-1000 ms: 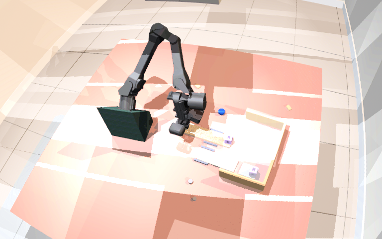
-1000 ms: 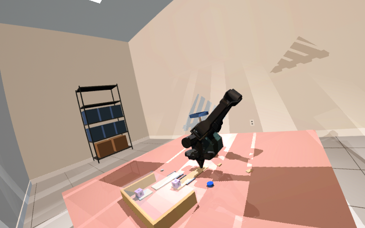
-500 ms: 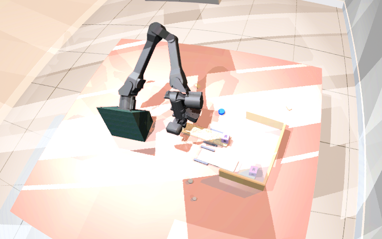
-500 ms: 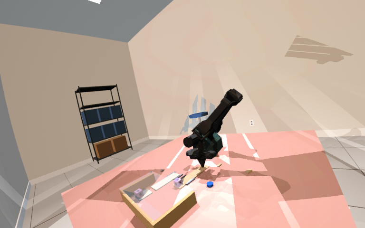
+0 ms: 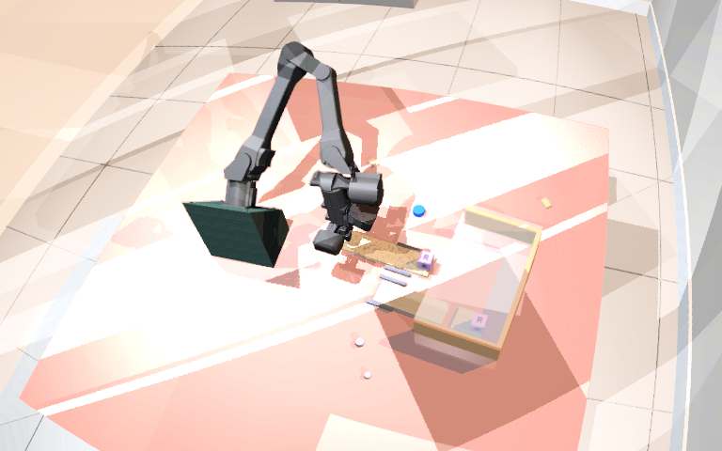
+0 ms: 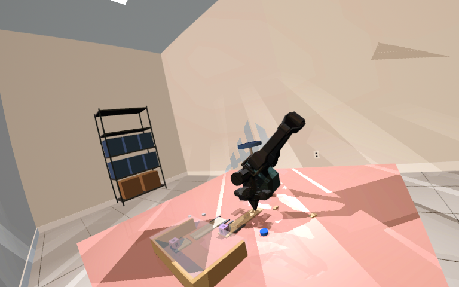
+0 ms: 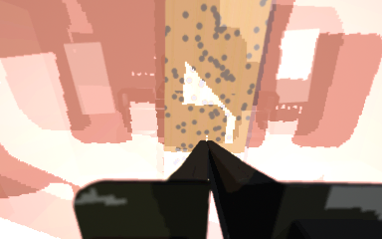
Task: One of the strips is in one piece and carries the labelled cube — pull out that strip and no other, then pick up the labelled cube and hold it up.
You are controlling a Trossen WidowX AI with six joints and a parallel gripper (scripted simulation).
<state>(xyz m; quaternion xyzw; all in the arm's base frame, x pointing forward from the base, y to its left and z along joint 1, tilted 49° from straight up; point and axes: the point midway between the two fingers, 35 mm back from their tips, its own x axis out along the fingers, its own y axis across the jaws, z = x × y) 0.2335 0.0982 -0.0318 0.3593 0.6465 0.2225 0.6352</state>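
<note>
Now: the blue disc 15 cm ahead of my gripper tip and 11 cm to the left of it.
</note>
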